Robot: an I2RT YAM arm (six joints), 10 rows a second.
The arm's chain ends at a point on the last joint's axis. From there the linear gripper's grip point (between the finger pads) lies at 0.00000 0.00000 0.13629 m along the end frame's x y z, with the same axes.
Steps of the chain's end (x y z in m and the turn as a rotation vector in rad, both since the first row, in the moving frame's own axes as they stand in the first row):
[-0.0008, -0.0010, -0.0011, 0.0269, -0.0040, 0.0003]
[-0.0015, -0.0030, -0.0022, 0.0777, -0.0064, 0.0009]
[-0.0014, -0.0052, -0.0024, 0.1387, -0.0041, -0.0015]
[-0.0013, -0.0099, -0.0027, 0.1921, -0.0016, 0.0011]
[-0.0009, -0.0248, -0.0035, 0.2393, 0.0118, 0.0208]
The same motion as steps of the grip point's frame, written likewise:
[-0.0013, -0.0047, -0.0012, 0.0269, -0.0040, 0.0003]
[-0.0024, -0.0136, -0.0026, 0.0777, -0.0064, 0.0009]
[-0.0020, -0.0240, -0.0037, 0.1387, -0.0041, -0.0015]
[-0.0015, -0.0359, -0.0052, 0.1921, -0.0016, 0.0011]
[0.0010, -0.0571, -0.0074, 0.2393, 0.0118, 0.0208]

